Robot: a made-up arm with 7 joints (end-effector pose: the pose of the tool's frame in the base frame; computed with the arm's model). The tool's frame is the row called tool.
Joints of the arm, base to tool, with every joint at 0 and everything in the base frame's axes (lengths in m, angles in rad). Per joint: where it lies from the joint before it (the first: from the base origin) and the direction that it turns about. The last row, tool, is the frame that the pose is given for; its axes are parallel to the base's.
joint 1: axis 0 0.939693 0.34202 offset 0.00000 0.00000 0.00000
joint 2: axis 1 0 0 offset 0.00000 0.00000 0.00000
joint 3: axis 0 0 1 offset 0.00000 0.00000 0.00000
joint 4: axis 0 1 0 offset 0.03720 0.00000 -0.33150
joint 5: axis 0 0 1 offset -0.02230 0.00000 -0.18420
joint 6: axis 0 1 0 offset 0.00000 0.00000 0.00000
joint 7: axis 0 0 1 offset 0.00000 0.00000 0.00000
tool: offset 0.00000 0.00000 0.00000
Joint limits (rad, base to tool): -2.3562..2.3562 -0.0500..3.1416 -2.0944..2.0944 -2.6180..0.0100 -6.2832..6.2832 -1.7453..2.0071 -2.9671..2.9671
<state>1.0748 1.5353 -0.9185 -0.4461 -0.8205 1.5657 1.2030</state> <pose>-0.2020 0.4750 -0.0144 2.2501 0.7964 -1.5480</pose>
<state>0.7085 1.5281 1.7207 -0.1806 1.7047 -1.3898 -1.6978</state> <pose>-0.1051 0.5041 0.0647 -2.5973 -0.0450 -1.7025</pose>
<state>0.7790 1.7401 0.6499 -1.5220 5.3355 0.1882 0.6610</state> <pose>0.1712 0.3838 0.0588 1.7137 -0.7152 -1.3300</pose>
Working (the frame after each row of the table, in the pose's form):
after joint 1: 0.0000 0.0000 0.0000 0.0000 0.7320 0.2664
after joint 2: 0.0000 0.0000 0.0000 1.6416 0.7646 -0.4388
after joint 3: 0.0000 0.0000 0.0000 1.7786 0.1981 0.0260
after joint 4: -0.0050 0.3264 0.0686 1.3691 -0.8873 -1.2662
after joint 5: 0.1712 0.3838 0.0588 1.8705 -0.1900 -1.9467
after joint 6: 0.1712 0.3838 0.0588 2.0392 -0.1325 -1.7573
after joint 7: 0.1712 0.3838 0.0588 1.7137 -0.7152 -1.3300

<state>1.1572 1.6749 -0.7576 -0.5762 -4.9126 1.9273 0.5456</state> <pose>-0.1485 0.4900 0.0087 1.5650 1.9828 1.3625</pose>
Working (the frame after each row of the table, in the pose's form):
after joint 1: 0.0000 0.0000 0.0000 0.0000 1.0874 0.3958
after joint 2: 0.0000 0.0000 0.0000 1.4659 1.1381 -0.6047
after joint 3: 0.0000 0.0000 0.0000 0.9983 1.6967 -1.1140
after joint 4: -0.0855 0.3193 0.0449 0.5938 1.2276 -1.2530
after joint 5: -0.1485 0.4900 0.0087 1.1416 0.5304 -0.0818
after joint 6: -0.1485 0.4900 0.0087 0.9111 2.1831 1.1298
after joint 7: -0.1485 0.4900 0.0087 1.5650 1.9828 1.3625

